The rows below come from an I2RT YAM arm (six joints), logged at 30 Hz.
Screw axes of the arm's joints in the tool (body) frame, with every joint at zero. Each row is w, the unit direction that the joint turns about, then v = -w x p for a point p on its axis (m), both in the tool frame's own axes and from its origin. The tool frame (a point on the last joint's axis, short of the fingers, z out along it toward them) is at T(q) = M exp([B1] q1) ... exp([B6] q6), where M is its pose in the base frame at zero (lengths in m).
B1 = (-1, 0, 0, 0, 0.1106, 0)
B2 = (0, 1, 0, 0.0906, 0, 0.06)
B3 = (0, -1, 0, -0.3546, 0, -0.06)
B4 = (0, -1, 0, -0.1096, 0, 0)
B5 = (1, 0, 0, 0, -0.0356, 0)
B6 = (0, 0, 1, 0, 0, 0)
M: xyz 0.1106 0 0.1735 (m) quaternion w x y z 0.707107 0 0.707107 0
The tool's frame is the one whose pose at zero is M.
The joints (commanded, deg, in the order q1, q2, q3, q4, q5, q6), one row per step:
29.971 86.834 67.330 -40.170 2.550 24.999
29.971 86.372 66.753 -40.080 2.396 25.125
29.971 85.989 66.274 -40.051 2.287 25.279
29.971 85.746 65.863 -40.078 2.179 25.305
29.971 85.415 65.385 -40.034 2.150 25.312
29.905 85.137 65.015 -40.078 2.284 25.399
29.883 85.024 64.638 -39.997 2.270 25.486
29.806 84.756 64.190 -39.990 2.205 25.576
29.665 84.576 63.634 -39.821 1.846 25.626
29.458 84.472 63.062 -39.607 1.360 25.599
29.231 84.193 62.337 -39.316 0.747 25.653
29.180 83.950 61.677 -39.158 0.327 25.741
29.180 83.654 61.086 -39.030 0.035 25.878
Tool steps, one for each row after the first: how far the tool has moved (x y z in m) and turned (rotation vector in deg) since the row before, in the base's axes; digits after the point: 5 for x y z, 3 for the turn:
-0.00197 -0.00102 -0.00066 0.160 0.115 -0.031
-0.00169 -0.00090 -0.00060 0.118 0.138 -0.078
-0.00135 -0.00070 -0.00101 -0.005 0.221 0.032
-0.00153 -0.00086 -0.00086 -0.027 0.103 0.008
-0.00113 -0.00115 -0.00063 -0.129 0.079 -0.208
-0.00077 -0.00057 -0.00137 -0.042 0.183 -0.091
-0.00122 -0.00112 -0.00106 0.003 0.197 -0.123
-0.00094 -0.00113 -0.00192 0.191 0.346 -0.009
-0.00063 -0.00125 -0.00233 0.232 0.425 0.053
-0.00119 -0.00158 -0.00222 0.415 0.410 0.022
-0.00158 -0.00089 -0.00217 0.232 0.426 0.073
-0.00169 -0.00073 -0.00158 0.200 0.302 0.019

